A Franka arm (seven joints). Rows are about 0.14 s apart.
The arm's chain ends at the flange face. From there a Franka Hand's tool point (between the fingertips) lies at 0.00 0.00 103.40 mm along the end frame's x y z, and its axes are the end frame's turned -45 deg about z.
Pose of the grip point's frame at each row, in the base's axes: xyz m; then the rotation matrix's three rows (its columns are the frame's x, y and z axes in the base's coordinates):
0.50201 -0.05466 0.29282; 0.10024 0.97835 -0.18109; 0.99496 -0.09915 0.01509; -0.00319 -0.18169 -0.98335
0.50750 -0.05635 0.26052; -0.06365 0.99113 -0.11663; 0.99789 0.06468 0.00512; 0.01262 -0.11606 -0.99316
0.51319 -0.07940 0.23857; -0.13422 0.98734 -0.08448; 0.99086 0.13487 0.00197; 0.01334 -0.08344 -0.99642
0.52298 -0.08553 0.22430; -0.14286 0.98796 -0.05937; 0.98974 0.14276 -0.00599; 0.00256 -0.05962 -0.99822
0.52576 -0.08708 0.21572; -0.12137 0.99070 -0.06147; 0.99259 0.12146 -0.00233; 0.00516 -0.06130 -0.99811
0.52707 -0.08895 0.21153; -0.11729 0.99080 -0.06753; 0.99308 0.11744 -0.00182; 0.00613 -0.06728 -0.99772
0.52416 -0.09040 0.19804; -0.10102 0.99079 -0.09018; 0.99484 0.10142 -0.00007; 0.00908 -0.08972 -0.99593
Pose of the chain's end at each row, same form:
0.52073 -0.05622 0.39450; 0.76268 0.62092 -0.18109; 0.63343 -0.77365 0.01509; -0.13073 -0.12622 -0.98335
0.51956 -0.05688 0.36321; 0.65583 0.74584 -0.11663; 0.75135 -0.65988 0.00512; -0.07314 -0.09099 -0.99316
0.52193 -0.07960 0.34160; 0.60325 0.79306 -0.08448; 0.79601 -0.60528 0.00197; -0.04957 -0.06843 -0.99642
0.52912 -0.08491 0.32752; 0.59758 0.79961 -0.05937; 0.80080 -0.59891 -0.00599; -0.04035 -0.04397 -0.99822
0.53212 -0.08684 0.31892; 0.61471 0.78635 -0.06147; 0.78775 -0.61598 -0.00233; -0.03970 -0.04699 -0.99811
0.53405 -0.08876 0.31469; 0.61766 0.78354 -0.06753; 0.78526 -0.61917 -0.00182; -0.04324 -0.05191 -0.99772
0.53348 -0.09039 0.30102; 0.62916 0.77203 -0.09018; 0.77517 -0.63174 -0.00007; -0.05702 -0.06986 -0.99593

